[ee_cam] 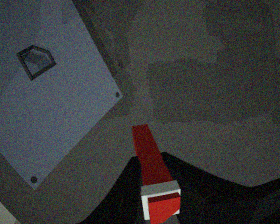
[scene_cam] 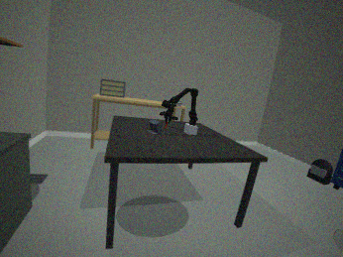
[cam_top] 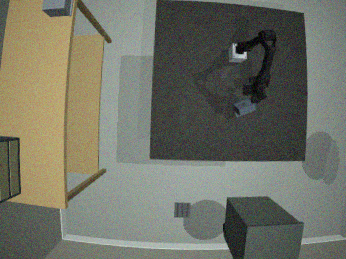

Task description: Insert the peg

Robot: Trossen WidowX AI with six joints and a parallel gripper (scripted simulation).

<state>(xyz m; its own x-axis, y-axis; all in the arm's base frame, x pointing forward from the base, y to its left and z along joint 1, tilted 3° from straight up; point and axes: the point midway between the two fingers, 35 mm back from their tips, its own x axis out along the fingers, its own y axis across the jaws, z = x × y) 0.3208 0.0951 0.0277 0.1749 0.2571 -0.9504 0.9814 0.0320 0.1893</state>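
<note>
My gripper tip is 10 cm short of the sloped panel, 4 cm to the left of it and 4 cm above it. Round my gripper tip: red peg 2 cm above.
</note>
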